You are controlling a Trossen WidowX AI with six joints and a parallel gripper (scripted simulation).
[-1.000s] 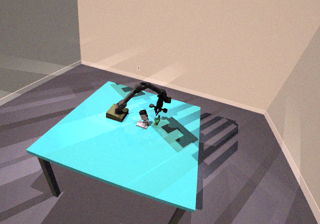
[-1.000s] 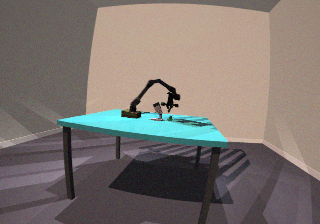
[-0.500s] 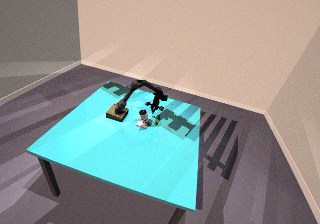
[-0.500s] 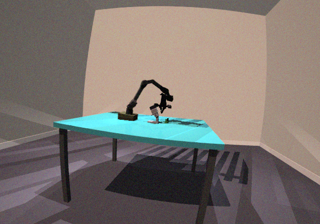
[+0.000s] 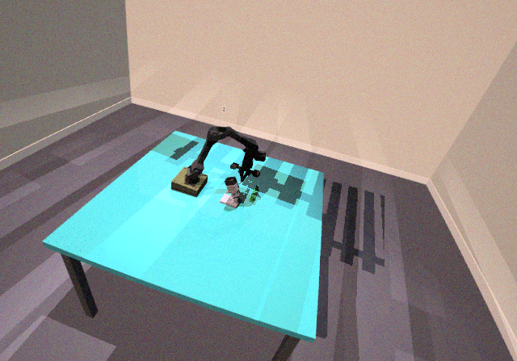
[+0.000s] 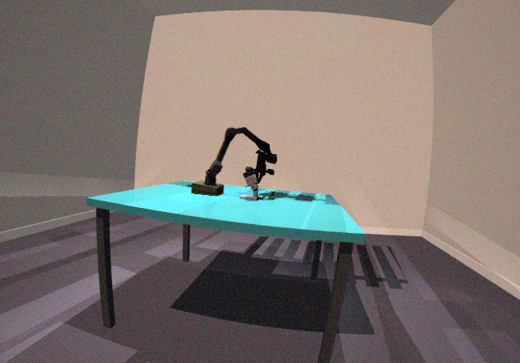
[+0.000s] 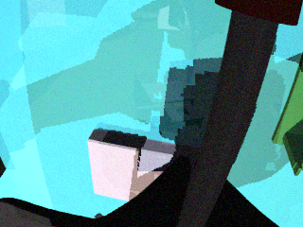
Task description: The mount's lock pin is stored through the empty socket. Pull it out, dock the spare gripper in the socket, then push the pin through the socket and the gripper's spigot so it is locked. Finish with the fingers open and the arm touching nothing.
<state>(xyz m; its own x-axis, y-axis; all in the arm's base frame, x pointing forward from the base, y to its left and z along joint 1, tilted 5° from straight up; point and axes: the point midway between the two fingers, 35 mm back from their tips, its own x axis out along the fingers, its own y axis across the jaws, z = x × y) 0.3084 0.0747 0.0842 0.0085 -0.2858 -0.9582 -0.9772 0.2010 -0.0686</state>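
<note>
Now: gripper tip 40 mm past the mount, 100 mm to the left of it and 40 mm above it. The rest, counted from my gripper tip: spare gripper: 50 mm behind, 100 mm to the right, 30 mm above; green pad: 90 mm ahead, 70 mm below.
</note>
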